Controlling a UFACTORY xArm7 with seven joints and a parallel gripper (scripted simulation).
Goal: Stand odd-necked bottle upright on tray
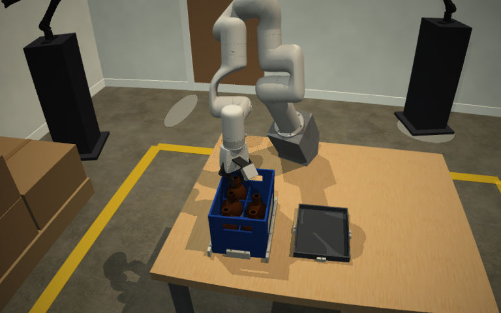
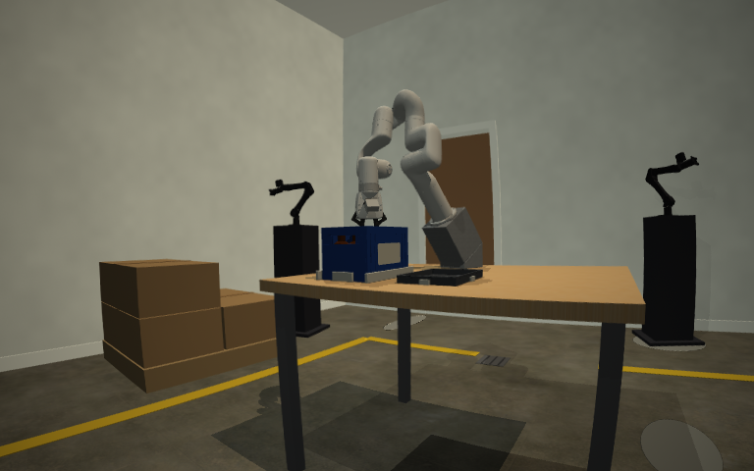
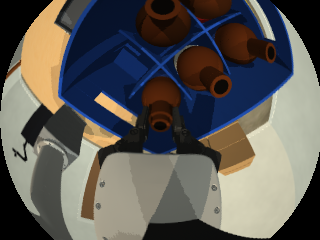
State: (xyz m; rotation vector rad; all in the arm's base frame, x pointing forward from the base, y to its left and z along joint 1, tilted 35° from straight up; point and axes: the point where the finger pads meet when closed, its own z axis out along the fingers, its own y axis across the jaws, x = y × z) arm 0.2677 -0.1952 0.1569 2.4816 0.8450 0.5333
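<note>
The brown bottle lies 70 mm below my hand. The rest, counted from my hand: glass bottle: 80 mm ahead, 20 mm to the right, 70 mm below; dark tray: 150 mm ahead, 300 mm to the left, 150 mm below; blue crate: 90 mm ahead, 20 mm to the left, 70 mm below.
</note>
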